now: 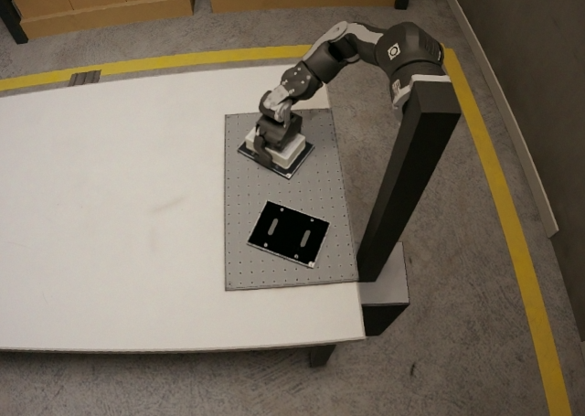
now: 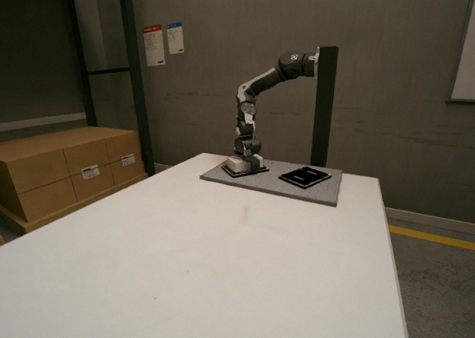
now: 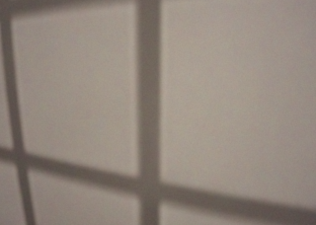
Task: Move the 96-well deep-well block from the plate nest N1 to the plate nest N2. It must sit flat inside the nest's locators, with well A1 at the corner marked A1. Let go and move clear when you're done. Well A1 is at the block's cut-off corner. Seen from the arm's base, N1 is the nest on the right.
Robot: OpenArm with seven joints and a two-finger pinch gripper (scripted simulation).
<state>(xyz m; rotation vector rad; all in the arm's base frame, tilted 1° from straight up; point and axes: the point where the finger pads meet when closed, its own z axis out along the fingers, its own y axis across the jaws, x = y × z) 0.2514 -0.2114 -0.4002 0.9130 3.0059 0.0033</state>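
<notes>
Now: the white deep-well block 20 mm above my hand. Round my hand: nest (30 mm behind, 240 mm to the left, 10 mm below).
</notes>
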